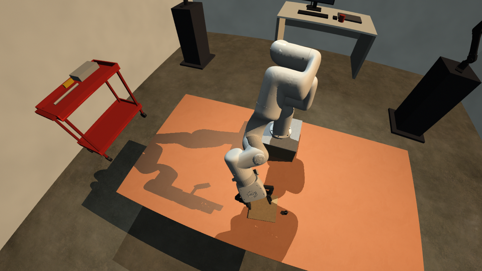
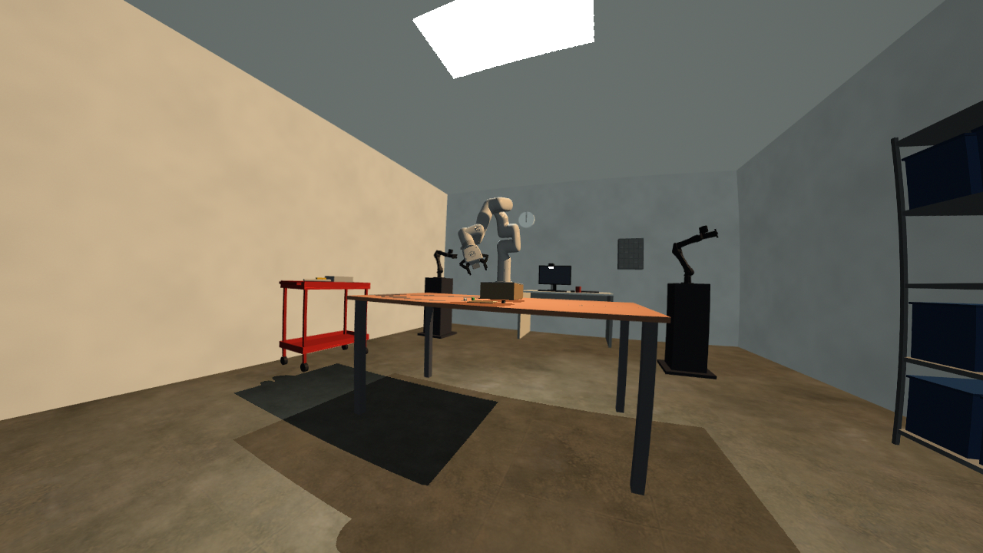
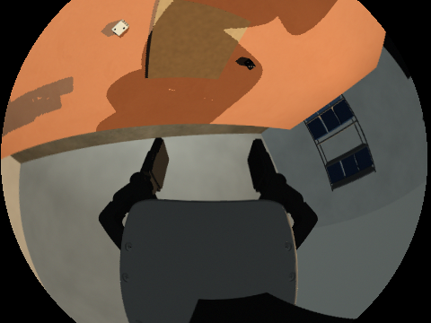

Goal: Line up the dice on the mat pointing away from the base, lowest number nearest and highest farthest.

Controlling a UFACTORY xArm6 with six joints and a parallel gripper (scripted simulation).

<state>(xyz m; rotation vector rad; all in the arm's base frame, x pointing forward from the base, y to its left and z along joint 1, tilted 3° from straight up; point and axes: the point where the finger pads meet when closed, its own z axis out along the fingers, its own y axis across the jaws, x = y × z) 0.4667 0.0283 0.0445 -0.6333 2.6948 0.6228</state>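
Now: the white die 170 mm below my hand, 100 mm to the right of it and 40 mm behind it. Round my hand: black die (170 mm below, 140 mm to the left, 50 mm behind); then green die (170 mm below, 120 mm behind, 90 mm to the right); then tan mat (170 mm below, 40 mm behind, 20 mm to the left).
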